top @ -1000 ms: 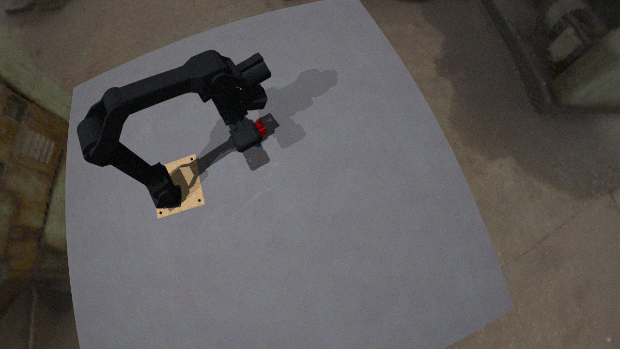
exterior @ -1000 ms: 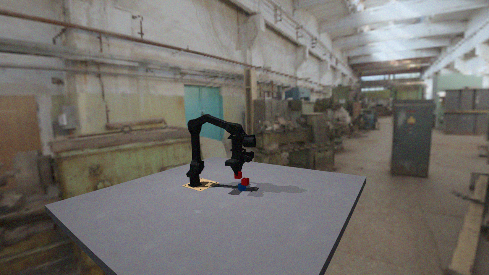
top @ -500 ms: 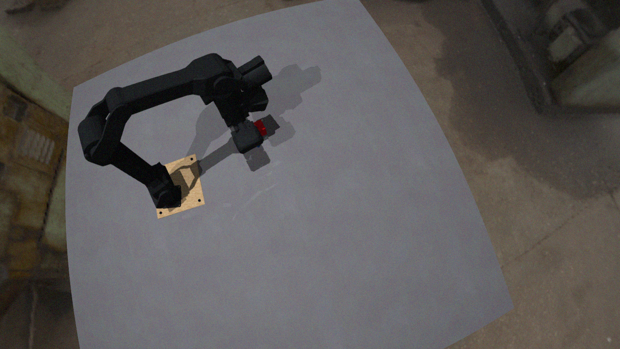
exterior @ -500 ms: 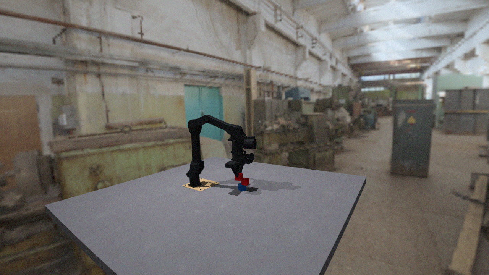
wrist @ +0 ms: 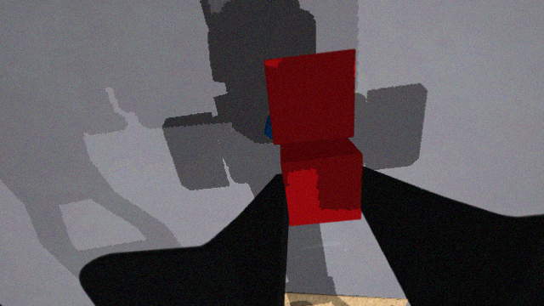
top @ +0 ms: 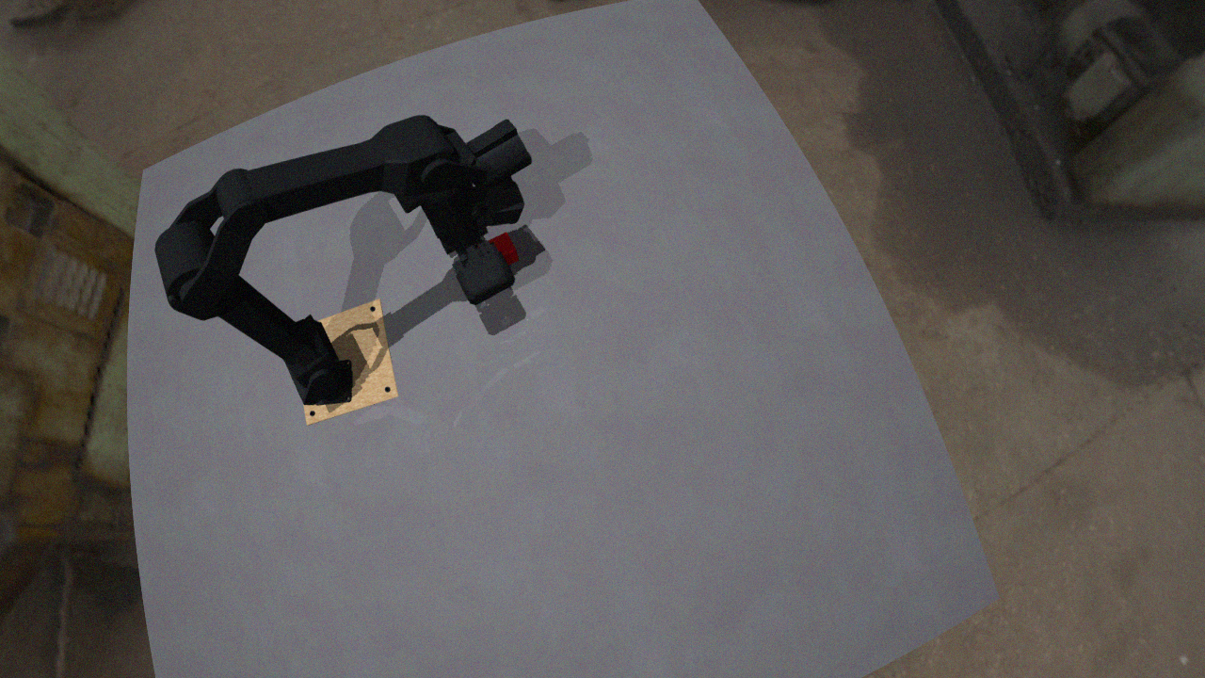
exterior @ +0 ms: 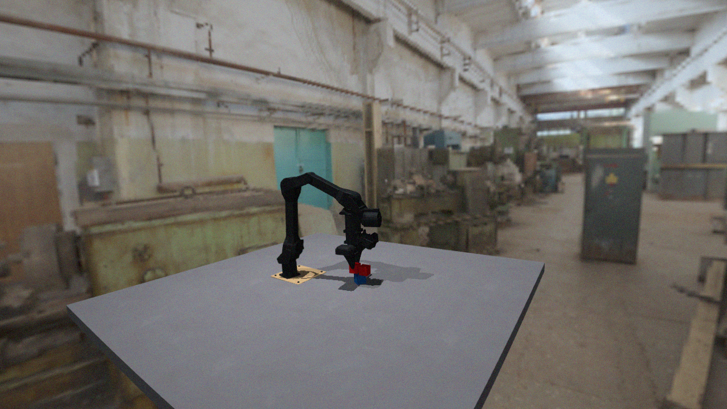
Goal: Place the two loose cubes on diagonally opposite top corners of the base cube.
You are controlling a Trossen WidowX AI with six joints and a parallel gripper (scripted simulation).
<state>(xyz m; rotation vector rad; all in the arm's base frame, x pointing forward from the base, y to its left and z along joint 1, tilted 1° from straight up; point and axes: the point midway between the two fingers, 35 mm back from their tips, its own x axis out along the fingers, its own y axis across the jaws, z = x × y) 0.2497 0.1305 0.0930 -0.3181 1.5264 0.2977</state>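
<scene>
The blue cube lies 2 cm ahead of my gripper tip, 1 cm to the left of it and 4 cm below it.
</scene>
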